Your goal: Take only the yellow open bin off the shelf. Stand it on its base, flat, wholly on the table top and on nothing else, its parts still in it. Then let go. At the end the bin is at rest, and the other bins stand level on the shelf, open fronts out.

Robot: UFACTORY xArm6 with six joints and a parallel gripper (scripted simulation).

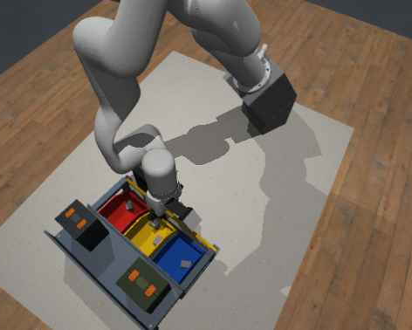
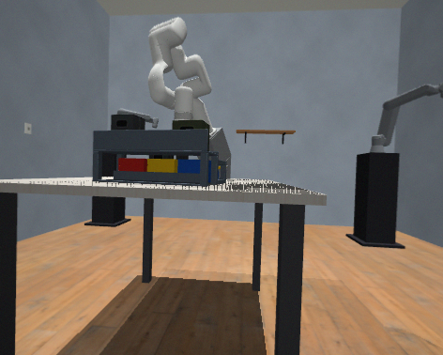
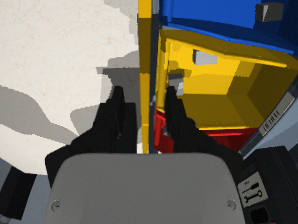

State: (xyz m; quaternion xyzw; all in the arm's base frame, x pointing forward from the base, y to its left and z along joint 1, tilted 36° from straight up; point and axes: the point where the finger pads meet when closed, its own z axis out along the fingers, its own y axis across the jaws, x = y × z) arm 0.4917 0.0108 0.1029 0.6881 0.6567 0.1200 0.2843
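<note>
The thin yellow bar is 4 cm below my hand. The rest, counted from my hand: red bin 9 cm ahead, 12 cm to the right, 5 cm below; blue bin 12 cm ahead, 10 cm to the left, 5 cm below; yellow open bin 10 cm ahead, 1 cm to the right, 5 cm below.
</note>
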